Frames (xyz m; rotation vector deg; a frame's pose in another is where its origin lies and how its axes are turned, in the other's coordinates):
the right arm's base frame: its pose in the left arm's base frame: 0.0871 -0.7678 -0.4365 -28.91 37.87 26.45
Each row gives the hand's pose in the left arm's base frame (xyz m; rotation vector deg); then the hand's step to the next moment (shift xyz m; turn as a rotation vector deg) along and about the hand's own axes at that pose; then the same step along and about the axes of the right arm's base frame.
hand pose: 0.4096 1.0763 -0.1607 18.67 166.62 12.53
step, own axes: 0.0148 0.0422 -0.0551 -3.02 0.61 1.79
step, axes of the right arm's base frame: -0.0422 0.0222 0.0525 3.12 -1.48 0.89
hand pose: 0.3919 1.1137 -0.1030 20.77 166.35 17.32
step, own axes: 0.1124 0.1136 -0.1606 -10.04 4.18 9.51
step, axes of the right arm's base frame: -0.1638 0.1031 0.1177 13.86 -2.66 3.09
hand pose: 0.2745 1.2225 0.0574 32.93 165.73 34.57
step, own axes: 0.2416 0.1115 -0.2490 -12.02 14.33 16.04
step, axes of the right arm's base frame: -0.3153 0.1314 0.1269 22.05 2.18 10.77
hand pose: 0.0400 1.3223 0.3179 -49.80 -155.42 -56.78
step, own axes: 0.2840 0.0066 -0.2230 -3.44 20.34 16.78
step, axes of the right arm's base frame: -0.3502 0.0598 0.0647 17.87 9.13 17.45
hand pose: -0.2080 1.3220 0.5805 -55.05 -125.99 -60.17
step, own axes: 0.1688 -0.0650 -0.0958 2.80 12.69 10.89
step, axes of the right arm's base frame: -0.2045 0.0017 0.0074 7.36 8.20 12.89
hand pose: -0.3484 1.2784 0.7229 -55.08 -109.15 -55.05
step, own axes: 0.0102 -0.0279 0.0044 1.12 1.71 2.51
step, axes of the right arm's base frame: -0.0216 0.0122 -0.0169 0.68 2.24 2.24
